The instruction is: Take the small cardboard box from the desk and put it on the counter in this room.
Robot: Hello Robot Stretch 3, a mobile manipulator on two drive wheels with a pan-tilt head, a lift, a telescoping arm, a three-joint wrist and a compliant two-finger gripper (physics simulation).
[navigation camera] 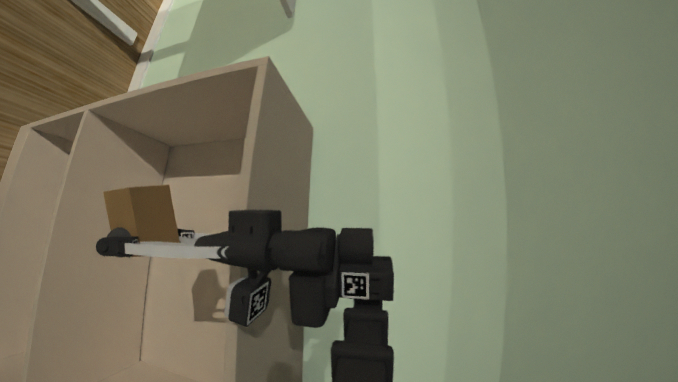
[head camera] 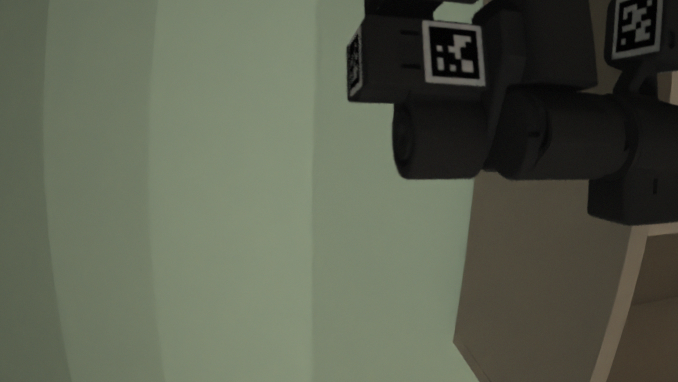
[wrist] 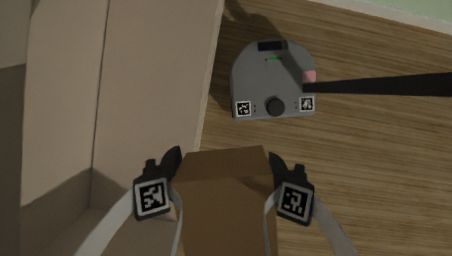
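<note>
The small brown cardboard box (navigation camera: 154,212) (wrist: 225,215) is between the two fingers of my gripper (navigation camera: 150,241) (wrist: 225,167), in the navigation view at left and in the wrist view at bottom centre. The gripper is shut on it, with one fingertip against each side. The box is held up in front of an open beige unit. In the head view the dark wrist shows at upper right, while the fingertips and box are out of frame. The desk does not show recognisably. I cannot tell whether the beige unit is the counter.
The beige open-fronted unit (head camera: 540,260) (navigation camera: 256,115) (wrist: 150,75) has upright dividers and stands against the green wall (head camera: 230,200) (navigation camera: 415,150). In the wrist view my grey base (wrist: 270,80) stands on the wooden floor (wrist: 370,150), close to the unit's edge. A white bar (navigation camera: 107,21) shows at top left.
</note>
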